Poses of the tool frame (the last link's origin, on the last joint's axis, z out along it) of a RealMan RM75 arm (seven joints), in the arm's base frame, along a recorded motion.
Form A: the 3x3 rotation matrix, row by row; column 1 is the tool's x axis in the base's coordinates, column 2 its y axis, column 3 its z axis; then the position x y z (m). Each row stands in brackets.
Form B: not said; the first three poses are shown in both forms.
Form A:
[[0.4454 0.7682 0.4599], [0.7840 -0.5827 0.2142], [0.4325 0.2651 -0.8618]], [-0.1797 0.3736 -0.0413]
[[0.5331 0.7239 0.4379], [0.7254 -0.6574 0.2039], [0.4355 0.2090 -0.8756]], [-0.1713 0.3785 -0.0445]
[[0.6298 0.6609 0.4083], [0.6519 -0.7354 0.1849], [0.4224 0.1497 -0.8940]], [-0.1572 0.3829 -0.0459]
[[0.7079 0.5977 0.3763], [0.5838 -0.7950 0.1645], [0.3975 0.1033 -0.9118]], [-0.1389 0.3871 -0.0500]
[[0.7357 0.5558 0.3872], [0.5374 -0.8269 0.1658], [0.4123 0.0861 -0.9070]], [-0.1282 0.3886 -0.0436]
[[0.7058 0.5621 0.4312], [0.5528 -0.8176 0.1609], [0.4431 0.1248 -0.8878]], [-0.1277 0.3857 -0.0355]
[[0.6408 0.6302 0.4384], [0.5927 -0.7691 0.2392], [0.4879 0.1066 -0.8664]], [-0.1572 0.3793 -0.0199]
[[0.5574 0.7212 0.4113], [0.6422 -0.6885 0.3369], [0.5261 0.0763 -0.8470]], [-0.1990 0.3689 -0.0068]
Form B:
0.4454 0.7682 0.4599 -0.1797; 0.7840 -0.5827 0.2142 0.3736; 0.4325 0.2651 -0.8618 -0.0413; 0 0 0 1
0.5331 0.7239 0.4379 -0.1713; 0.7254 -0.6574 0.2039 0.3785; 0.4355 0.2090 -0.8756 -0.0445; 0 0 0 1
0.6298 0.6609 0.4083 -0.1572; 0.6519 -0.7354 0.1849 0.3829; 0.4224 0.1497 -0.8940 -0.0459; 0 0 0 1
0.7079 0.5977 0.3763 -0.1389; 0.5838 -0.7950 0.1645 0.3871; 0.3975 0.1033 -0.9118 -0.0500; 0 0 0 1
0.7357 0.5558 0.3872 -0.1282; 0.5374 -0.8269 0.1658 0.3886; 0.4123 0.0861 -0.9070 -0.0436; 0 0 0 1
0.7058 0.5621 0.4312 -0.1277; 0.5528 -0.8176 0.1609 0.3857; 0.4431 0.1248 -0.8878 -0.0355; 0 0 0 1
0.6408 0.6302 0.4384 -0.1572; 0.5927 -0.7691 0.2392 0.3793; 0.4879 0.1066 -0.8664 -0.0199; 0 0 0 1
0.5574 0.7212 0.4113 -0.1990; 0.6422 -0.6885 0.3369 0.3689; 0.5261 0.0763 -0.8470 -0.0068; 0 0 0 1

